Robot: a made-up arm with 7 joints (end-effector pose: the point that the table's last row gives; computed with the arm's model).
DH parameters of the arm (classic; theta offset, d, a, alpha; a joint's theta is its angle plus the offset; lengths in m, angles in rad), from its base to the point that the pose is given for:
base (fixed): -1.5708 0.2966 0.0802 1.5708
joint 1: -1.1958 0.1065 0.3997 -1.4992
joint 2: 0 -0.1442 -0.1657 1.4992
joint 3: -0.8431 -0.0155 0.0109 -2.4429
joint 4: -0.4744 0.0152 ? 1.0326
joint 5: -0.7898 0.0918 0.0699 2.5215
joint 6: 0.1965 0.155 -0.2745 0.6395
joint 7: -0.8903 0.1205 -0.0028 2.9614
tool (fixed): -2.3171 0.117 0 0
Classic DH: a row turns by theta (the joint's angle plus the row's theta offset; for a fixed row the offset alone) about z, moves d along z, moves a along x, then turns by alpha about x.
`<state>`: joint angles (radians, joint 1 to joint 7).
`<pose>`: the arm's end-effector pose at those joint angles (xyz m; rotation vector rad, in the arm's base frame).
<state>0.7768 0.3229 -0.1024 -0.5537 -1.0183 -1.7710 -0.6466</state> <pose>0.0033 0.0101 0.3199 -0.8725 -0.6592 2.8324</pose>
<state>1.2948 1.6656 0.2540 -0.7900 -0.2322 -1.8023 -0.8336</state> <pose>-0.6264 -0.5168 0.1360 0.3747 -0.0105 -0.7611</pose>
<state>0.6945 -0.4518 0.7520 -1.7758 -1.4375 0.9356 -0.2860</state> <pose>-0.2200 -0.2348 0.1157 -0.6050 0.3966 -1.2195</pose>
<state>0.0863 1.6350 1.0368 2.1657 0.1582 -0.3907 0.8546</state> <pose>-0.2942 -0.3719 -0.1340 -0.4043 0.6437 -1.0437</pose>
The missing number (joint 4, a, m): -0.0205
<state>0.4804 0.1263 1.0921 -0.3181 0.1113 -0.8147 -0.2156</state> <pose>-0.0387 0.1316 0.0446 -0.3258 0.0513 2.9453</pose>
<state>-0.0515 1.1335 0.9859 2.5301 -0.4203 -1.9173 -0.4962</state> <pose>-0.0151 -0.2476 -0.2936 0.3476 1.6567 1.4094</pose>
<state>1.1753 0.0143 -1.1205 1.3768 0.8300 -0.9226 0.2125</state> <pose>-0.3592 -0.3765 0.0616 1.3446 2.3632 -0.1275</pose>
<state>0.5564 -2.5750 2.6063 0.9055 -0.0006 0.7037 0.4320</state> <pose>-0.2144 -0.3622 -0.2021 1.6707 1.5999 -0.5817</pose>
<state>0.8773 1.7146 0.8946 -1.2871 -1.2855 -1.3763 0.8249</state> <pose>-0.2517 -0.0797 0.0737 -1.7085 -1.1578 1.4284</pose>
